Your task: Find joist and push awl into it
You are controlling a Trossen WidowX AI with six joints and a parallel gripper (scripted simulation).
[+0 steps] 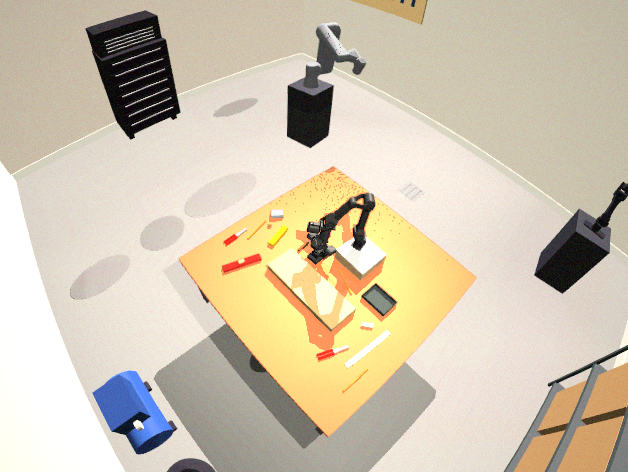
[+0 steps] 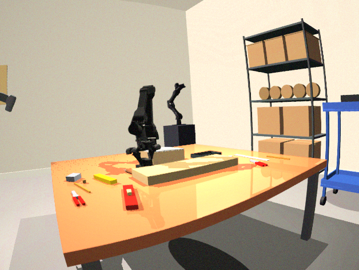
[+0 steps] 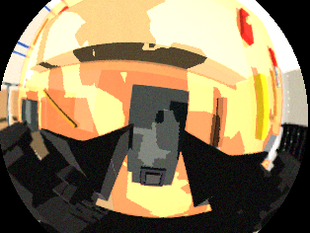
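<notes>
Right now my gripper tip is 3 cm past the awl, 10 cm to the left of it and 2 cm above it. The rest, counted from my gripper tip: dark stud finder: 2 cm behind, 2 cm above; then grey block: 9 cm behind, 39 cm to the right, 1 cm below; then yellow block: 4 cm ahead, 27 cm to the right, 2 cm below.
</notes>
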